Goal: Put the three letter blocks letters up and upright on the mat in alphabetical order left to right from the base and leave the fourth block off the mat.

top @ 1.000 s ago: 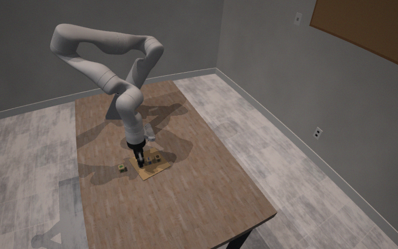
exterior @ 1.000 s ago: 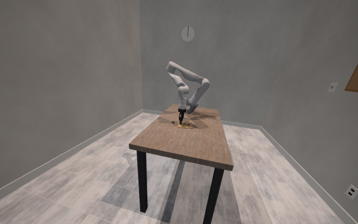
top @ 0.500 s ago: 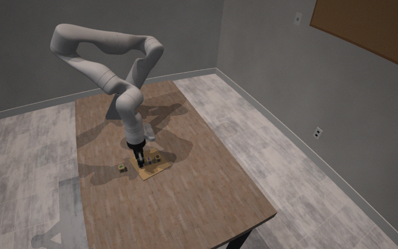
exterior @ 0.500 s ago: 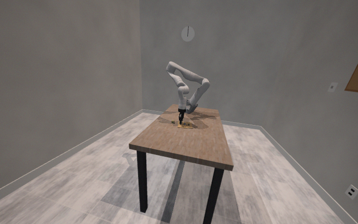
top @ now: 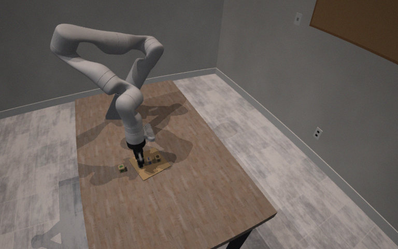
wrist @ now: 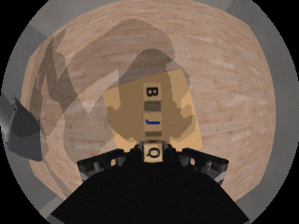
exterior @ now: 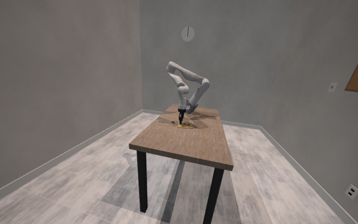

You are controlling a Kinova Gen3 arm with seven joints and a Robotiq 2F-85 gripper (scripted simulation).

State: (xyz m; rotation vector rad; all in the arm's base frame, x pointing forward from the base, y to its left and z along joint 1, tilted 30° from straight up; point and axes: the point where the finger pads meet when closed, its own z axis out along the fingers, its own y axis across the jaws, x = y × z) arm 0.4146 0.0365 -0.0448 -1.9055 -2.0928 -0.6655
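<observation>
Right now my hand is 1 cm above the block. The rest, counted from my hand: tan mat: 1 cm behind, 4 cm to the left, 3 cm below.
</observation>
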